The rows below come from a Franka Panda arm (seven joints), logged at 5 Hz.
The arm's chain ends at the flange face. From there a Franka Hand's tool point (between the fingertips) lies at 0.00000 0.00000 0.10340 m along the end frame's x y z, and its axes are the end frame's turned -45 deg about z.
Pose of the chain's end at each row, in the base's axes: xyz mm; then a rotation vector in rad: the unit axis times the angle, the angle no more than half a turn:
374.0 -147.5 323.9 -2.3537 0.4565 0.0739
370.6 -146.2 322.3 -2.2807 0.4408 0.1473
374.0 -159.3 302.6 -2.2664 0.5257 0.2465
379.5 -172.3 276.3 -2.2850 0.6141 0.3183
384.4 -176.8 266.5 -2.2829 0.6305 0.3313
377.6 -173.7 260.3 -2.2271 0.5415 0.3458
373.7 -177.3 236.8 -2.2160 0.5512 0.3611
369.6 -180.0 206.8 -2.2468 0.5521 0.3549
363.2 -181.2 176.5 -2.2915 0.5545 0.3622
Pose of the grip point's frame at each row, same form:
381.9 -77.8 247.9 -2.3681 -0.4828 -0.2916
374.0 -70.4 252.0 -2.2842 -0.4673 -0.2488
372.8 -83.2 232.7 -2.2871 -0.3803 -0.1513
374.9 -98.4 204.1 -2.3247 -0.3043 -0.0672
379.3 -103.0 194.3 -2.3267 -0.2882 -0.0537
370.4 -94.8 193.9 -2.2421 -0.3485 -0.0673
366.0 -97.7 171.2 -2.2334 -0.3351 -0.0554
361.6 -102.5 138.9 -2.2620 -0.3459 -0.0507
353.6 -106.7 105.4 -2.3010 -0.3602 -0.0277

